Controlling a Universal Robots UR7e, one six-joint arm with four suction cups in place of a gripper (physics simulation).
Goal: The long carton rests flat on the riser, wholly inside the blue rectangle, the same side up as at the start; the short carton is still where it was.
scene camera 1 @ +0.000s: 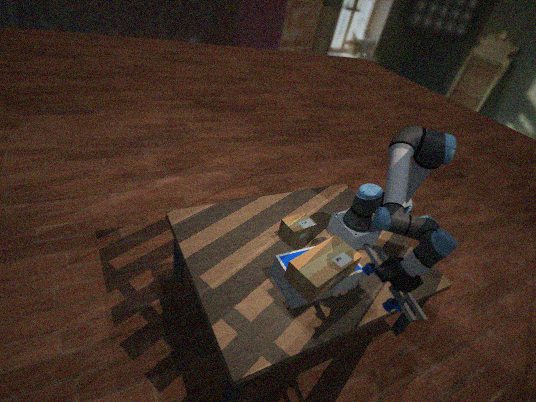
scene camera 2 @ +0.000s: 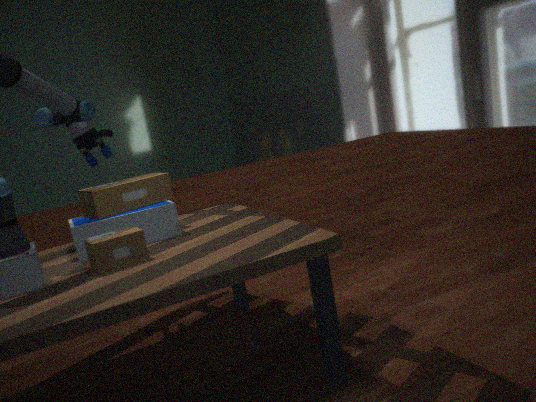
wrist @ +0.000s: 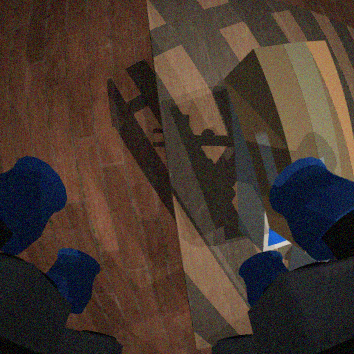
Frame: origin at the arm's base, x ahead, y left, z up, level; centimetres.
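Seen in the pictures: hand, its tool point: (scene camera 1: 381,289) (scene camera 2: 101,160) (wrist: 166,238); arm's base, origin of its link: (scene camera 1: 356,222) (scene camera 2: 2,253).
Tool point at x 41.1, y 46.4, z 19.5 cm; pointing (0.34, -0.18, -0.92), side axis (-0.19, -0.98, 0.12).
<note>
Offsets run from my tool point to a thing's top centre. Level surfaces: height alone.
The long carton @(dx +2.3, dy -24.1, dz -8.3 cm) (scene camera 1: 315,272) (scene camera 2: 110,201) (wrist: 280,90) lies flat, label up, on the riser @(dx -2.1, dy -29.3, dz -18.2 cm) (scene camera 1: 281,287) (scene camera 2: 155,226) (wrist: 243,155). It sits askew to the blue rectangle @(dx -2.1, dy -29.3, dz -18.2 cm) (scene camera 1: 291,258) (scene camera 2: 161,205) (wrist: 274,238), which shows at its far left and right ends. In scene camera 1 the carton covers the rectangle's near long border and seems to reach past it. The short carton @(dx -10.7, dy -57.9, dz -20.3 cm) (scene camera 1: 295,231) (scene camera 2: 116,251) stands on the table beside the riser, apart from it. My gripper (scene camera 1: 380,287) (scene camera 2: 98,156) (wrist: 172,240) is open, its cups empty, in the air to the side of the long carton.
The striped table @(dz -30.3 cm) (scene camera 1: 220,250) (scene camera 2: 280,250) (wrist: 212,280) carries the riser and both cartons. The arm's base (scene camera 1: 345,227) stands on it close behind them. The table's edge runs below the gripper in the wrist view, with floor (wrist: 100,150) beyond it.
</note>
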